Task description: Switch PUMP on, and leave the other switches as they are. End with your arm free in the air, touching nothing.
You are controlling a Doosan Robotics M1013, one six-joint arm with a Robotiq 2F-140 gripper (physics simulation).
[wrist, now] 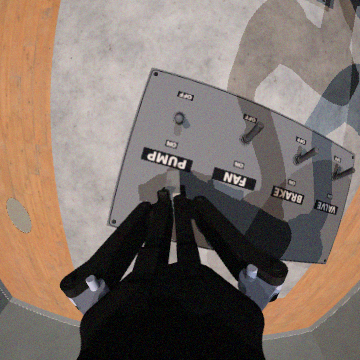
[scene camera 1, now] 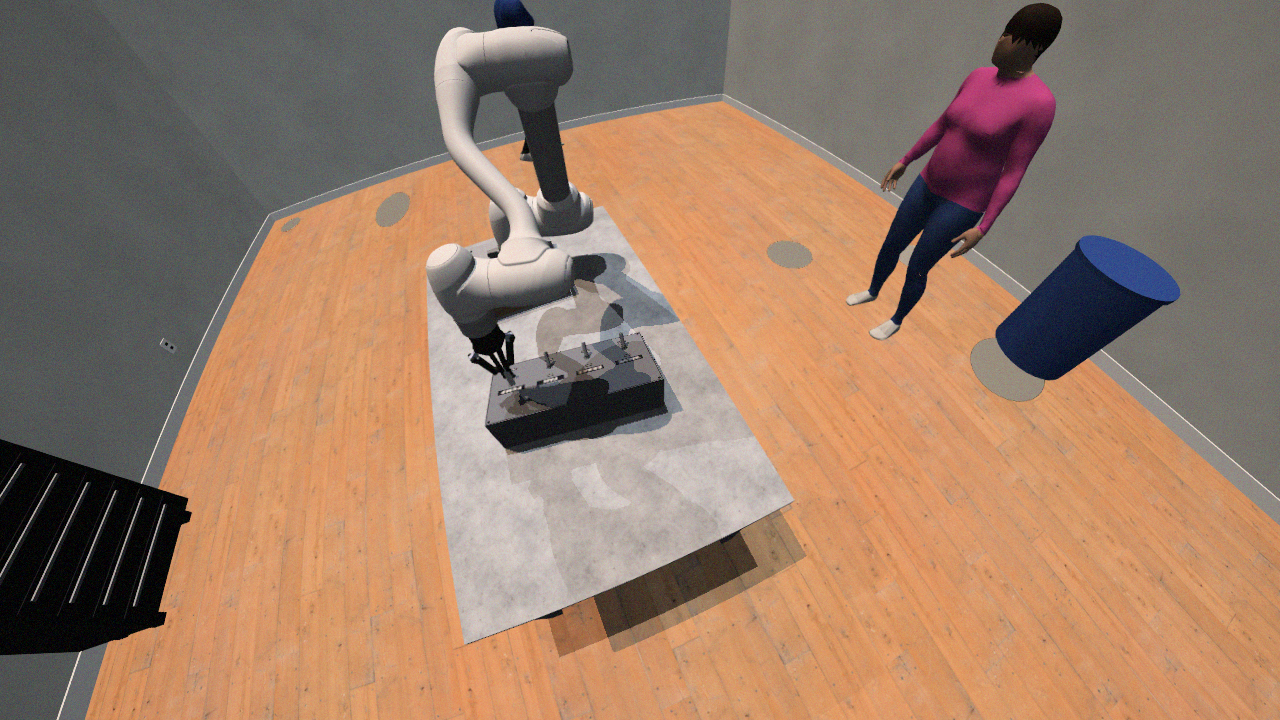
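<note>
The dark switch box stands on the table. In the wrist view, the PUMP lever shows nearly end-on between its OFF and ON marks, unlike the other levers, and appears tilted toward ON. The FAN lever, BRAKE lever and VALVE lever lean toward OFF. My gripper is shut and empty, over the PUMP end. In the wrist view its tips show beyond the PUMP label, apart from the lever; their exact height is unclear.
The grey table carries the box and my arm's base. A person in pink and a blue barrel stand to the right. A black slatted object is at the left. Shadows cross the panel.
</note>
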